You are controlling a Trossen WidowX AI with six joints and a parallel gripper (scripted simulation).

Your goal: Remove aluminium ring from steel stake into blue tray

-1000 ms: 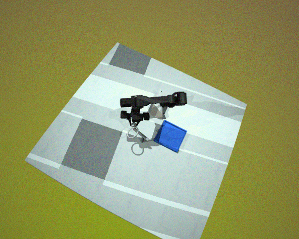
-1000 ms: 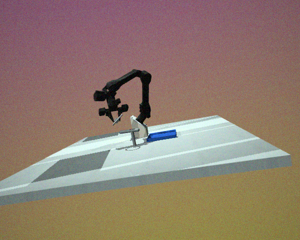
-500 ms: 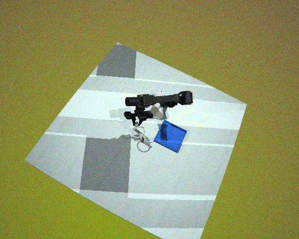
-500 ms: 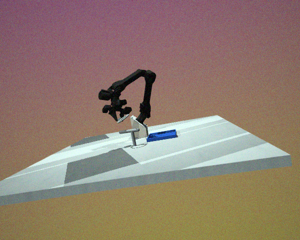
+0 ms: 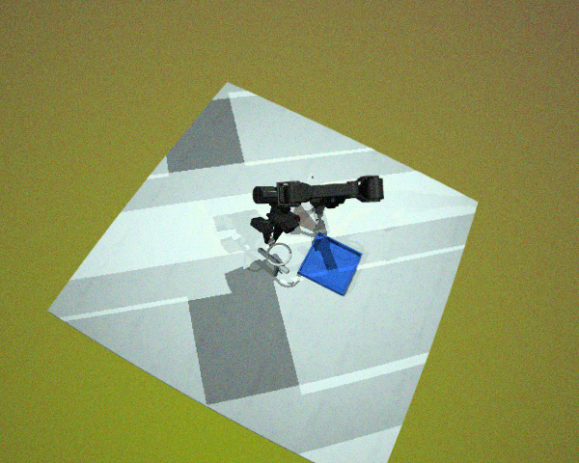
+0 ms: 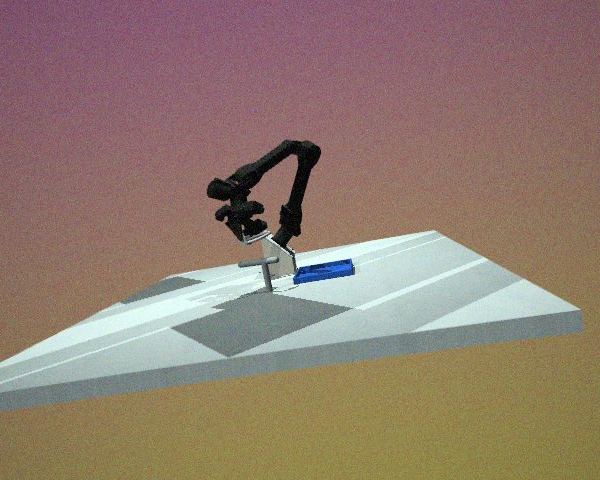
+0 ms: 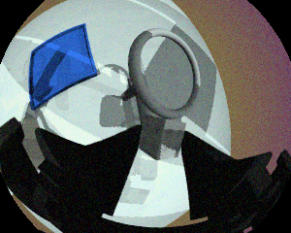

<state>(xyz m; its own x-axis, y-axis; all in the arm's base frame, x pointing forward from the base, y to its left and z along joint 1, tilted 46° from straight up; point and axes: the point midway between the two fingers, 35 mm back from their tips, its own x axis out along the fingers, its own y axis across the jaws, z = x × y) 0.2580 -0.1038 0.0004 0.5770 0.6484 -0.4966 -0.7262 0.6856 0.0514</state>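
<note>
The aluminium ring lies 30 mm ahead of my gripper tip, 40 mm to the left of it and 10 mm above it. The rest, counted from my gripper tip: blue tray: 100 mm behind, 230 mm to the left, 160 mm below.
</note>
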